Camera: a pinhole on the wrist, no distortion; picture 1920 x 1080 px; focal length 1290.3 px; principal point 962.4 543.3 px. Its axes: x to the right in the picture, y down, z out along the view. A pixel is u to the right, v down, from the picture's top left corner.
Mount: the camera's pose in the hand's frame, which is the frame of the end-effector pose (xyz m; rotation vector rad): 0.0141 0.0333 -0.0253 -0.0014 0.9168 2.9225
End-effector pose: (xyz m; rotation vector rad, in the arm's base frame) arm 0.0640 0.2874 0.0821 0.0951 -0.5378 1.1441
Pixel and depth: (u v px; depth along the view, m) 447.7 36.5 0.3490
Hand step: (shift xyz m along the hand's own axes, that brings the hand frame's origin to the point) 0.1711 0.3341 0.1865
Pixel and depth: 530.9 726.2 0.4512
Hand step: 0.1699 0.2271 0.3853
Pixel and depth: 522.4 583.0 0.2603
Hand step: 0.1079 0.1686 0.1952
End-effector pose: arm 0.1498 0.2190 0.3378 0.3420 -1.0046 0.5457
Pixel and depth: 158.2 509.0 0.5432
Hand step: 0.3650 0.3296 0.4207
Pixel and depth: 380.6 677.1 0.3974
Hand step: 0.1986 0.2129 0.3289
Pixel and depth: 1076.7 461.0 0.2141
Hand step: 0.0011 0.1680 0.1422
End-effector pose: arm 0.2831 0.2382 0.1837 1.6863 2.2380 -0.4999
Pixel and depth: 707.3 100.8 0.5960
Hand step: 0.1604 0.5316 0.3504
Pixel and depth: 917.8 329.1 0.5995
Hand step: 0.0558 0.4551 0.4107
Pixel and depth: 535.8 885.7 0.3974
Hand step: 0.1461 0.1639 0.3643
